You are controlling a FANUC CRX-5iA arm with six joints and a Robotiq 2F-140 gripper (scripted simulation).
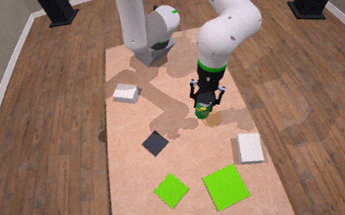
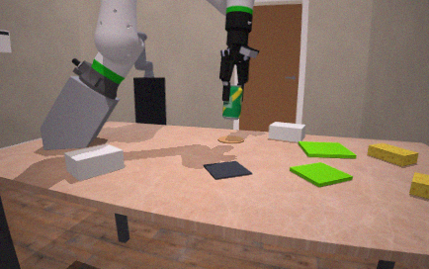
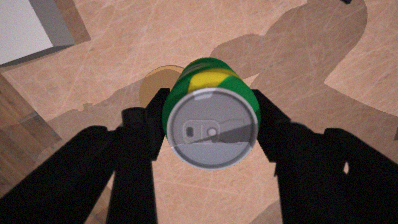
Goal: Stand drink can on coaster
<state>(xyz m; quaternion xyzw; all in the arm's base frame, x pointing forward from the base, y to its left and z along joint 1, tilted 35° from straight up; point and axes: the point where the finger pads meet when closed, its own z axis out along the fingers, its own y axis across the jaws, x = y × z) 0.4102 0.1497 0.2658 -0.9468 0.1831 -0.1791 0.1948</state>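
My gripper is now 19 cm above the round cork coaster, 5 cm to the right of it and 3 cm past it. Round my hand: dark square coaster (24 cm to the right, 19 cm below, 11 cm ahead); yellow drink can (3 cm below).
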